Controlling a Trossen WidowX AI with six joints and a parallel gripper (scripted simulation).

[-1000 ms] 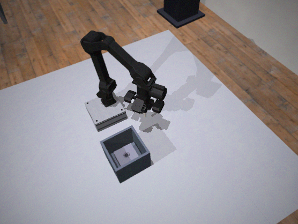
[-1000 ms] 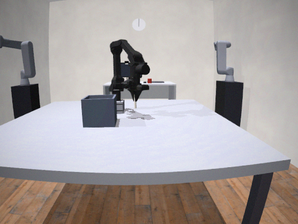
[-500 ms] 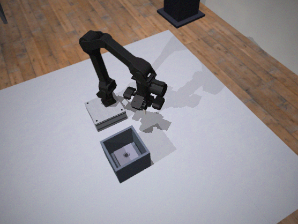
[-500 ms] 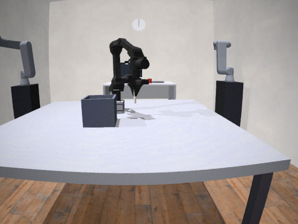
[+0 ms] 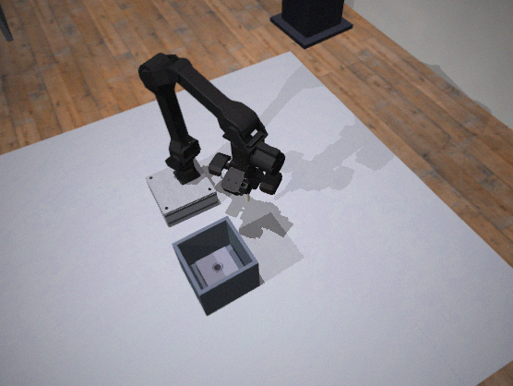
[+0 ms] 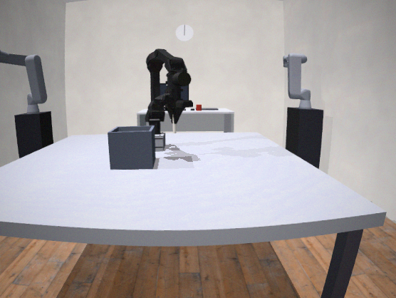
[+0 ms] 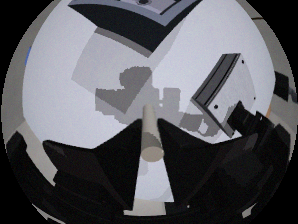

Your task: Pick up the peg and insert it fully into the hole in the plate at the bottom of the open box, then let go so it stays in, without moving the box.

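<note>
The grey plate lies 160 mm to the right of my hand, 130 mm below it and 110 mm ahead of it. From my hand the other things lie so: pale peg (40 mm below).
</note>
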